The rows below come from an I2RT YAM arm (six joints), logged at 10 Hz.
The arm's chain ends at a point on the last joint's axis. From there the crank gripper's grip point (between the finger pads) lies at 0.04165 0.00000 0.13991 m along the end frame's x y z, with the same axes.
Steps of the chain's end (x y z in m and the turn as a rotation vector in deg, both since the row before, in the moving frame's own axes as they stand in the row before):
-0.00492 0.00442 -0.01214 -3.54 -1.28 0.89
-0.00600 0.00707 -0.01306 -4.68 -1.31 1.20
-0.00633 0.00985 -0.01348 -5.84 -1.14 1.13
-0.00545 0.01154 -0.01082 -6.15 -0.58 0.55
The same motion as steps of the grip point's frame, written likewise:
-0.00813 0.01371 -0.01153 -3.54 -1.28 0.89
-0.00933 0.01936 -0.01265 -4.68 -1.31 1.20
-0.00927 0.02492 -0.01345 -5.84 -1.14 1.13
-0.00694 0.02694 -0.01123 -6.15 -0.58 0.55

